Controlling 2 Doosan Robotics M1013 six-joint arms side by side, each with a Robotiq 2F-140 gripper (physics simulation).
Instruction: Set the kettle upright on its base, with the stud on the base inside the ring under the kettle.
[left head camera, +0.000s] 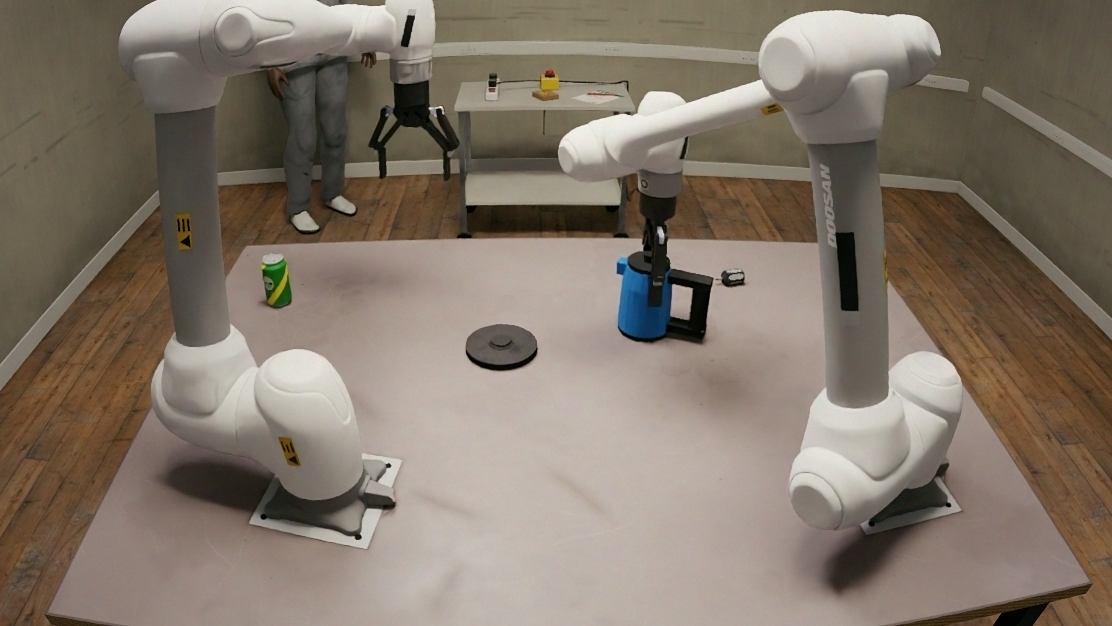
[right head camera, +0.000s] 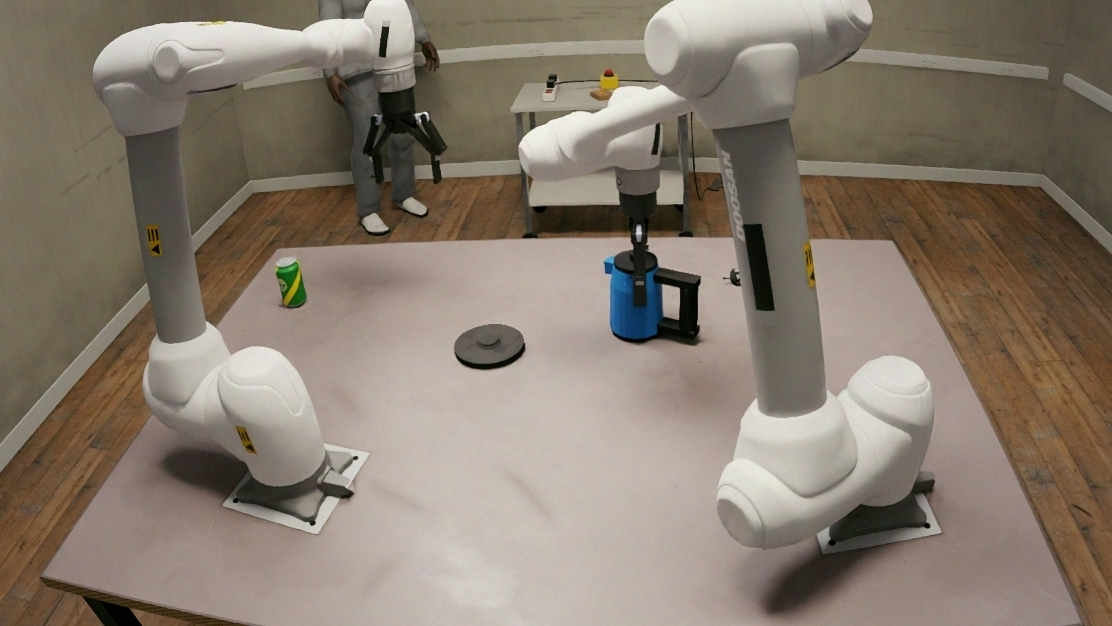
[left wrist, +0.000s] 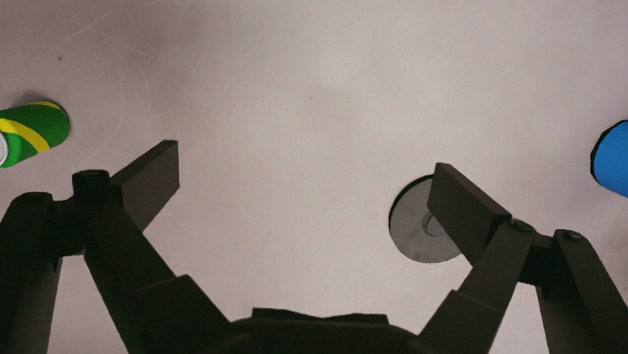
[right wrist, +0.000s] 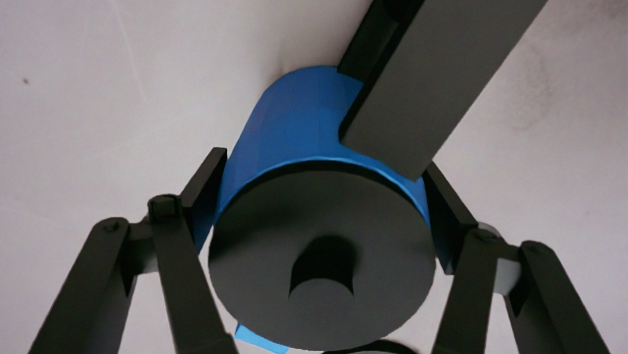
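The blue kettle (left head camera: 634, 311) (right head camera: 627, 311) (left wrist: 612, 160) (right wrist: 300, 120) with black lid and handle stands upright on the table, right of its base. The round dark base (left head camera: 519, 352) (right head camera: 469, 351) (left wrist: 411, 240) lies flat, its stud (left head camera: 501, 340) (right head camera: 488, 339) (left wrist: 433, 225) facing up. The ring under the kettle is hidden. My right gripper (left head camera: 655, 295) (right head camera: 639, 295) (right wrist: 322, 175) points down and is shut on the kettle's upper body, one finger on each side. My left gripper (left head camera: 414, 174) (right head camera: 407, 178) (left wrist: 307, 174) is open and empty, high above the table.
A green and yellow can (left head camera: 277, 281) (right head camera: 291, 283) (left wrist: 37, 127) stands at the table's back left. A small dark object (left head camera: 733, 276) (right head camera: 734, 276) lies right of the kettle. A cart (left head camera: 544, 101) and a standing person (left head camera: 315, 124) are behind the table (left head camera: 544, 466).
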